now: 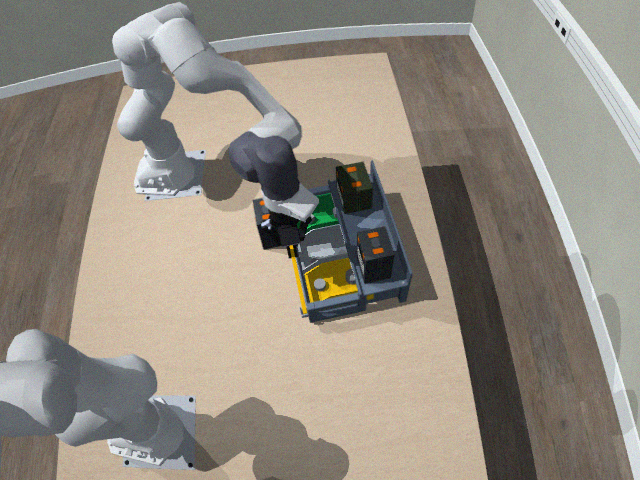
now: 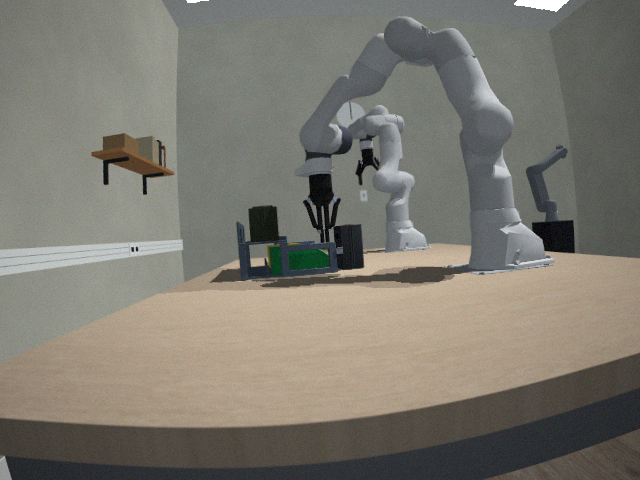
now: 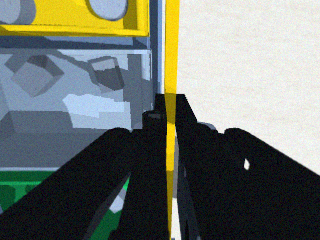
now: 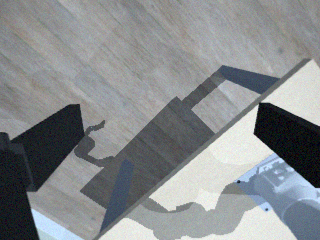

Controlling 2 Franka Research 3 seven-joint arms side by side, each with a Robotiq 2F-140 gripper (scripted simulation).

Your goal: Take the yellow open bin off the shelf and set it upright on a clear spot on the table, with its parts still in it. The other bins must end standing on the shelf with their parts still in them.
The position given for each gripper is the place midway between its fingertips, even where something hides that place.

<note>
In view: the left gripper point(image 2: 325, 248), the right gripper point(image 4: 169, 119), a blue-grey shelf point(image 1: 380, 215), a yellow bin point(image 1: 333, 272) and a grey bin point(image 1: 326, 242).
The left gripper also shows in image 1 point(image 1: 292, 253) and in image 3 point(image 3: 169, 108). Image 4 does not show the blue-grey shelf: it is out of frame. Image 4 misses the yellow bin: it is out of frame.
</note>
